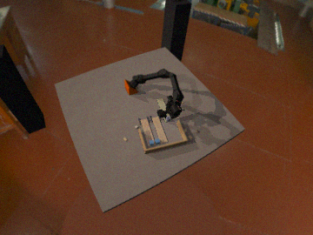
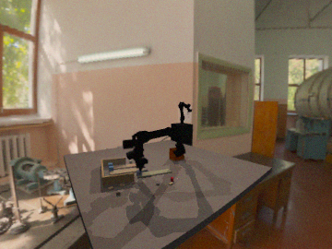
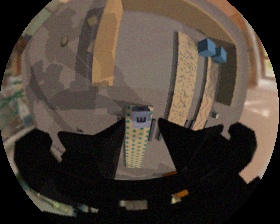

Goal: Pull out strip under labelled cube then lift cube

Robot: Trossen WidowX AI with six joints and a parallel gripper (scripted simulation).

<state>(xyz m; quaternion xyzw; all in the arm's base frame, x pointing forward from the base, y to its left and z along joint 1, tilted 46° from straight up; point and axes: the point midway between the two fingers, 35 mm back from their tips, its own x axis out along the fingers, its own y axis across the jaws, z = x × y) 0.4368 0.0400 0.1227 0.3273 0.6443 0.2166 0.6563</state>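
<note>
The speckled tan strip lies 40 mm ahead of my gripper tip, 100 mm to the right of it and 40 mm below it. Also, from my gripper tip: red piece: 140 mm behind, 190 mm to the left, 30 mm below.
</note>
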